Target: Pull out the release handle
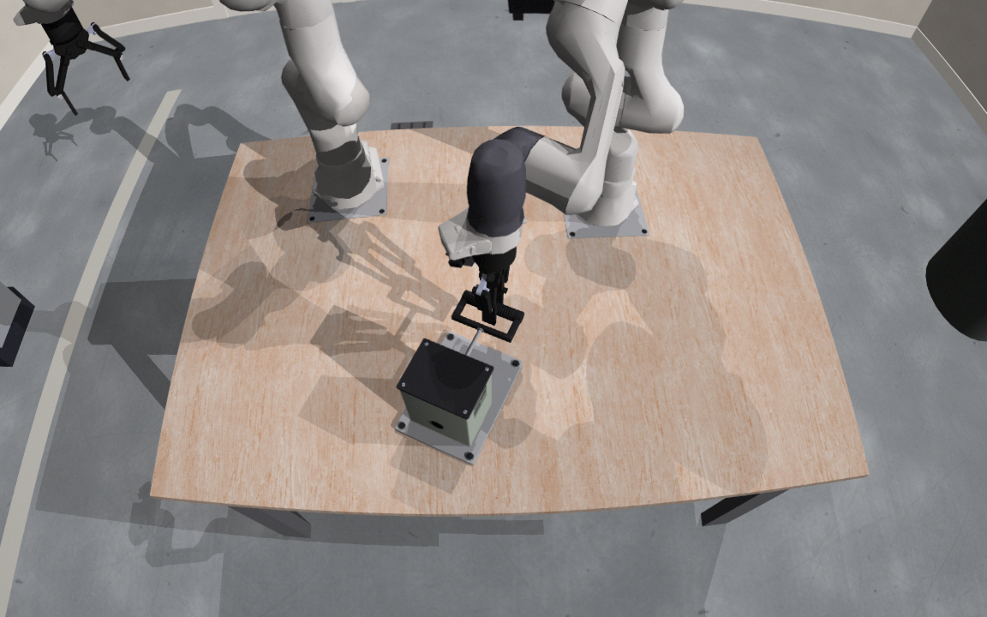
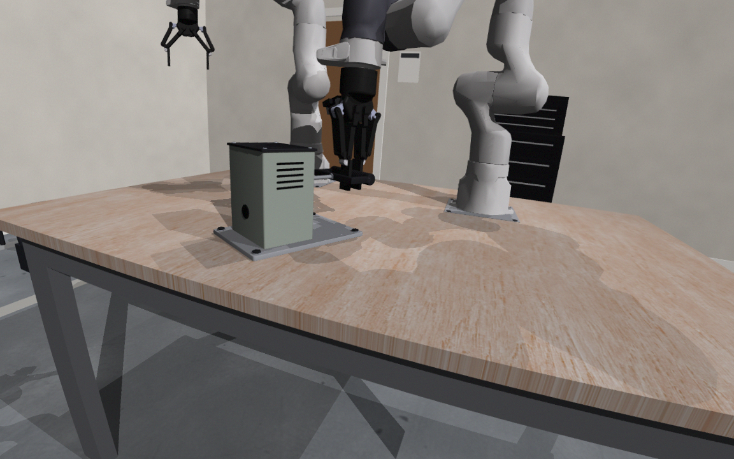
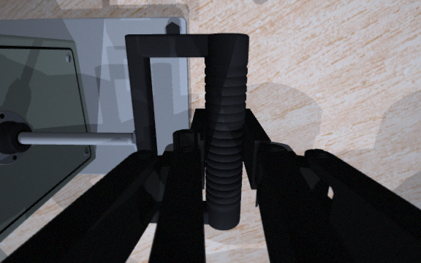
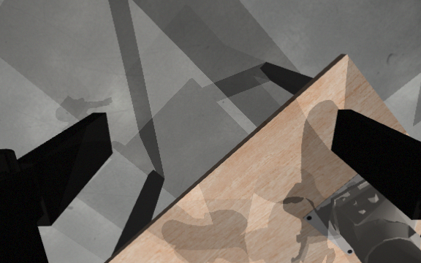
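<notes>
The release handle lies 50 mm ahead of my left hand and 20 mm to the right of it.
</notes>
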